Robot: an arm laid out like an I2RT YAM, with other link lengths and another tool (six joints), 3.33 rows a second.
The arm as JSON. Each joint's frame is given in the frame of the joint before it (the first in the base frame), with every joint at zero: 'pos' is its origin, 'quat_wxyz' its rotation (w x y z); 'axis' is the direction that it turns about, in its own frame. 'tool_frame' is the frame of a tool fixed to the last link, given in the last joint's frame.
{
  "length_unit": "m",
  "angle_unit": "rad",
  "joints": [
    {
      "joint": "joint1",
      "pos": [
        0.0,
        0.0,
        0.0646
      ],
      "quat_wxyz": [
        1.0,
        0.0,
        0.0,
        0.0
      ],
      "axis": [
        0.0,
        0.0,
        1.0
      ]
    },
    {
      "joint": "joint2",
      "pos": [
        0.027,
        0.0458,
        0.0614
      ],
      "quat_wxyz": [
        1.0,
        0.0,
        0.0,
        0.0
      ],
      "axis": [
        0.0,
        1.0,
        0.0
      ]
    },
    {
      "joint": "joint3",
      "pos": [
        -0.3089,
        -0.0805,
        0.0
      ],
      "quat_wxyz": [
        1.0,
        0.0,
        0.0,
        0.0
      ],
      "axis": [
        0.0,
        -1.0,
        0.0
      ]
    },
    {
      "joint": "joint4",
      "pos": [
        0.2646,
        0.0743,
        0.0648
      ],
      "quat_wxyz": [
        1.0,
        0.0,
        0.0,
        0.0
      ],
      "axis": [
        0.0,
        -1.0,
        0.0
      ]
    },
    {
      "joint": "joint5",
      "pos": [
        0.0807,
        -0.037,
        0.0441
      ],
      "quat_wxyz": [
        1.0,
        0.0,
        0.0,
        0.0
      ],
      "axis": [
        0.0,
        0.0,
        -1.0
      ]
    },
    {
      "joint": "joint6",
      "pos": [
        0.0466,
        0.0,
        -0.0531
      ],
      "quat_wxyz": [
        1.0,
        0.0,
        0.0,
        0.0
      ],
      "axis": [
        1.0,
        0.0,
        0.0
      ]
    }
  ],
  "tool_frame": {
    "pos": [
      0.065,
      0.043,
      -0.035
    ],
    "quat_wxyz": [
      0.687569,
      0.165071,
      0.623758,
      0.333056
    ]
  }
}
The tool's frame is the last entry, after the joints.
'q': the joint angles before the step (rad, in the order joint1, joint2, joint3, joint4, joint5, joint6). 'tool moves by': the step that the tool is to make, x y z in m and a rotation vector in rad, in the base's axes. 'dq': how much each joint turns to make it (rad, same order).
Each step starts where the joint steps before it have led.
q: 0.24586, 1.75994, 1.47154, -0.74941, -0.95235, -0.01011
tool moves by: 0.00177, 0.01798, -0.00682, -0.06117, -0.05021, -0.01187
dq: 0.05150, -0.00001, -0.00001, 0.05152, 0.09498, 0.02480
